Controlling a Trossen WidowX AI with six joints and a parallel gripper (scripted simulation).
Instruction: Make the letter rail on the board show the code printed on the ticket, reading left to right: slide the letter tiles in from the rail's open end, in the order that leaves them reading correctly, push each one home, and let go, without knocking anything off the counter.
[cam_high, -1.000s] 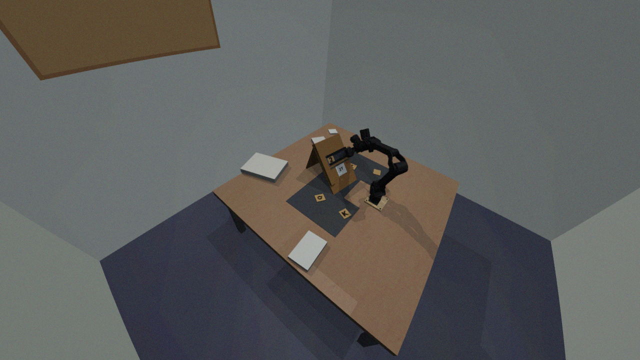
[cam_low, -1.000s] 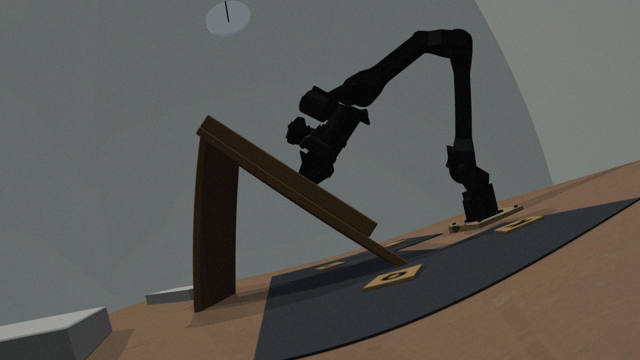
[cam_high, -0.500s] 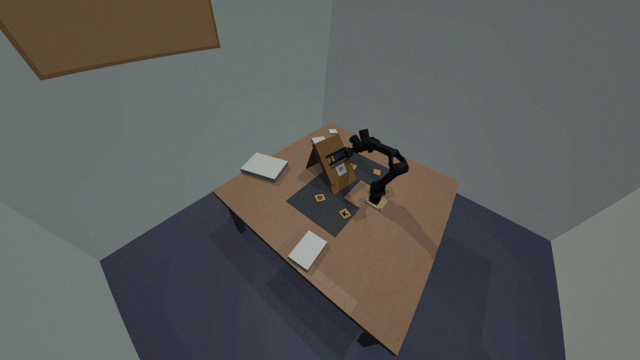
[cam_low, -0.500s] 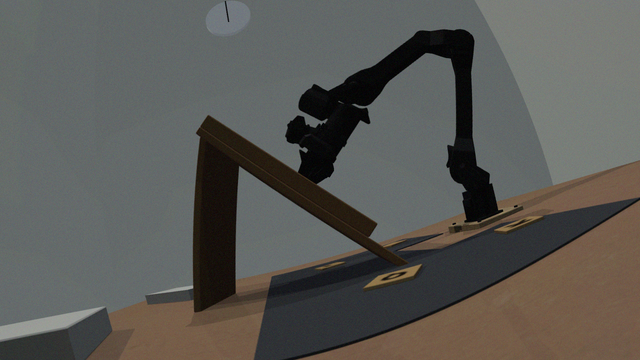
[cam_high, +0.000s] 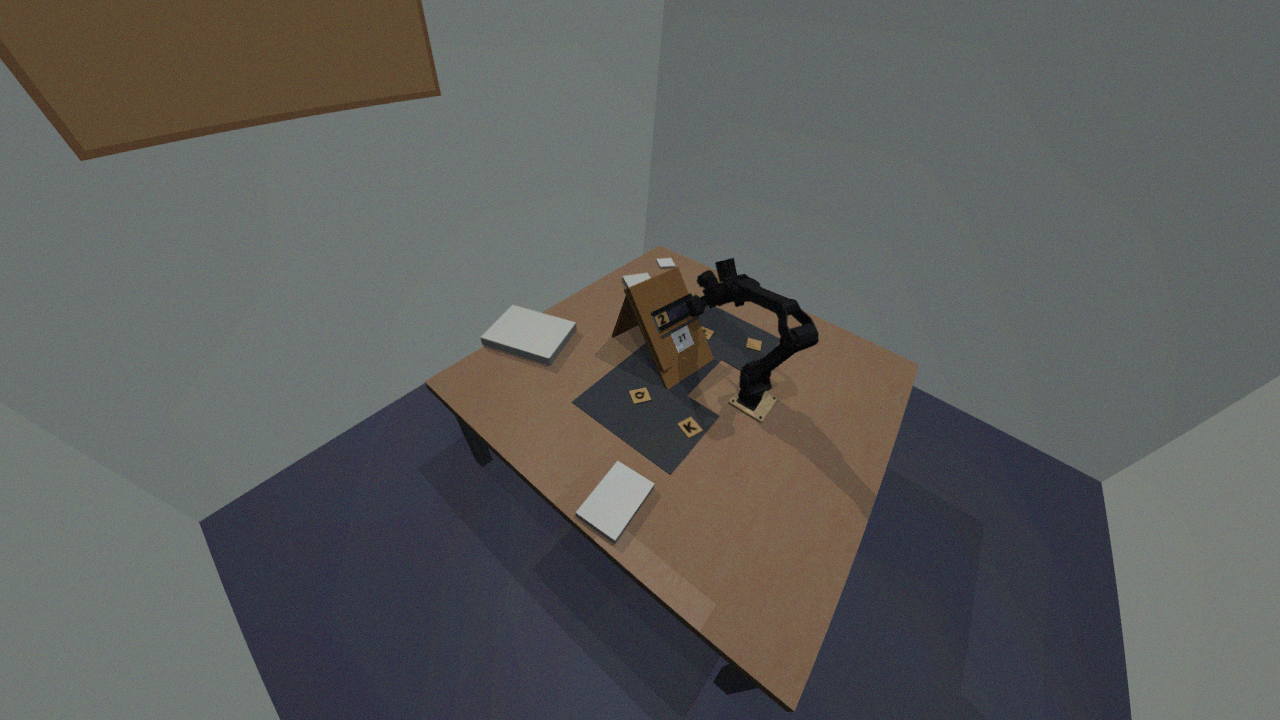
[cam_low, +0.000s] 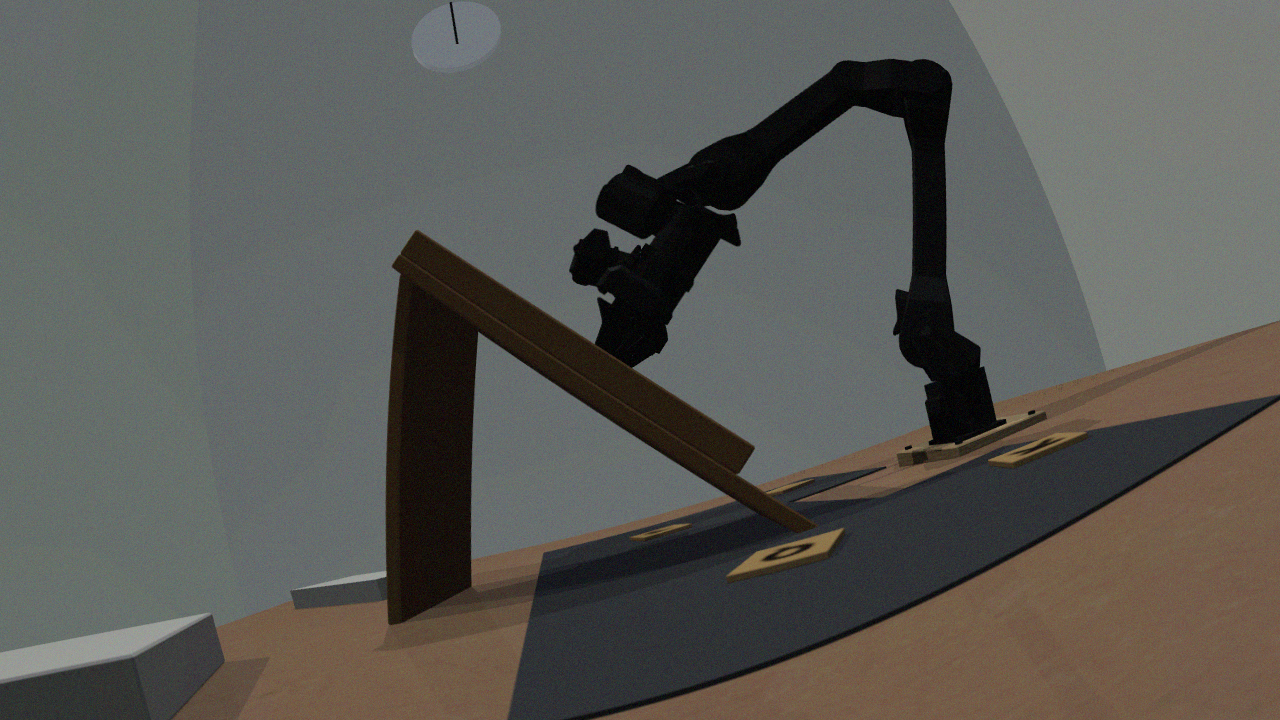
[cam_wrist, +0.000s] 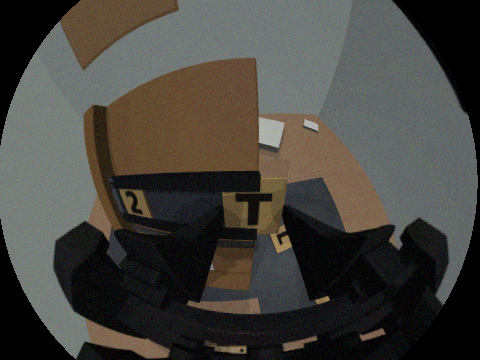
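My gripper tip is 30 mm short of the tile marked 2 and 150 mm to the right of it. Also, from my gripper tip: tile marked T: right at my gripper tip; then white ticket: 30 mm behind, 110 mm to the left, 70 mm below; then dark mat: 120 mm behind, 120 mm to the left, 170 mm below.
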